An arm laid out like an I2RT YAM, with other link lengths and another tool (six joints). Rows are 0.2 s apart.
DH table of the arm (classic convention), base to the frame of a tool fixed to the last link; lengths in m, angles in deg. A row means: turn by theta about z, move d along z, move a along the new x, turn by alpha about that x. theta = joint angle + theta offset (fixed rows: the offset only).
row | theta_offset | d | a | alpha
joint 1 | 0 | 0.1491 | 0.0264 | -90
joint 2 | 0 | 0 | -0.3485 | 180
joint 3 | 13.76 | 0 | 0.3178 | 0
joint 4 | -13.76 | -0.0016 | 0.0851 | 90
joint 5 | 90 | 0.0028 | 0 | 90
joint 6 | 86.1 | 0.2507 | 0.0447 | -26.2
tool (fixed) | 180 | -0.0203 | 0 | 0
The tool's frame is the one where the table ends.
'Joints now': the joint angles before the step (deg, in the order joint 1, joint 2, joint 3, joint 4, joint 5, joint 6). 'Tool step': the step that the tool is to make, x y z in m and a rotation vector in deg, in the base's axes. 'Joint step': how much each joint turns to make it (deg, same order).
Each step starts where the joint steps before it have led.
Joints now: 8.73 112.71 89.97 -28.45 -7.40 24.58
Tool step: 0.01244 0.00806 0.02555 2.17 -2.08 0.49
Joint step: -0.15 0.04 3.19 -0.67 -1.82 0.70
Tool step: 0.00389 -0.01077 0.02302 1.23 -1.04 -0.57
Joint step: -1.49 -0.87 2.10 -1.77 -1.41 0.04
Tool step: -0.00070 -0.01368 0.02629 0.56 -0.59 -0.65
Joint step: -1.51 -1.07 2.81 -3.29 -0.94 -0.30
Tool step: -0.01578 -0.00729 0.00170 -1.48 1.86 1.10
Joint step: -0.39 -0.97 0.33 -3.70 -0.03 -2.02
